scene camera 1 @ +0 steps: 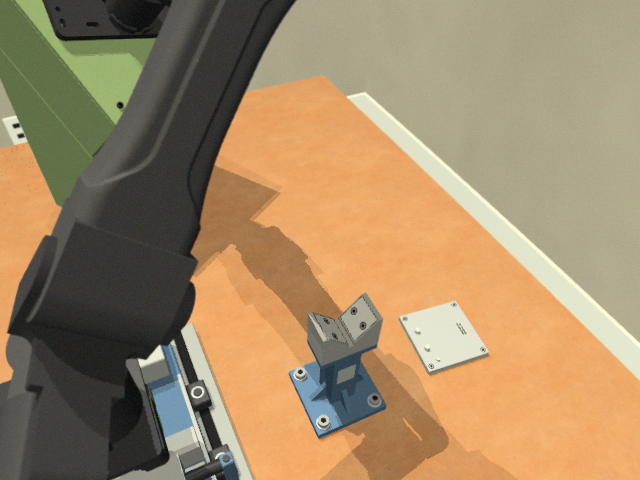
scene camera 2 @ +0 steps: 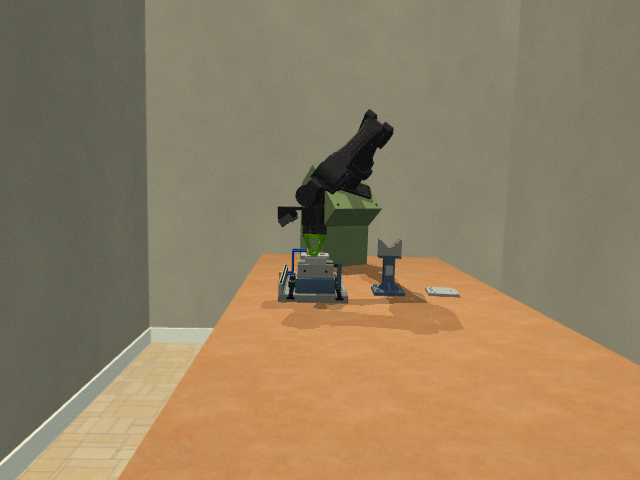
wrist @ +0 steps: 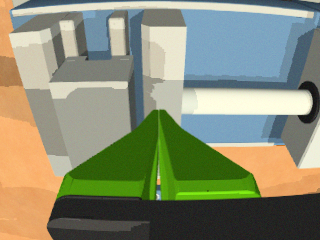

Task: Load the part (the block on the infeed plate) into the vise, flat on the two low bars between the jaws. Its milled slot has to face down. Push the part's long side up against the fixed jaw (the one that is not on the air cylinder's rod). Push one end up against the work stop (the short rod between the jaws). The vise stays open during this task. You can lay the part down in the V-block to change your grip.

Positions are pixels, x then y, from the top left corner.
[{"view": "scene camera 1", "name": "gripper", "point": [138, 458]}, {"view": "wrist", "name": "gripper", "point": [158, 120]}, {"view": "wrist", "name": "part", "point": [94, 100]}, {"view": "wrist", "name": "white cylinder rod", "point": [196, 100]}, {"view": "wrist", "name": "fixed jaw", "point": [39, 52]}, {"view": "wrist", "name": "moving jaw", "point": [163, 36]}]
